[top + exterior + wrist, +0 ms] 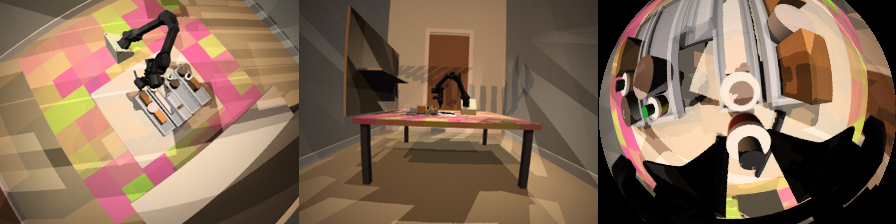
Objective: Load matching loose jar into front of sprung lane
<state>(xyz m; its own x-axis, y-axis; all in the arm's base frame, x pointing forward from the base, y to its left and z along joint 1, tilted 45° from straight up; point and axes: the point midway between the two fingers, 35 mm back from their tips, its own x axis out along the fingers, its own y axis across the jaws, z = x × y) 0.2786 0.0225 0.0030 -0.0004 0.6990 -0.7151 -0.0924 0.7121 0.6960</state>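
The grey lane rack is 190 mm ahead of my gripper tip, 40 mm to the left of it and 40 mm below it.
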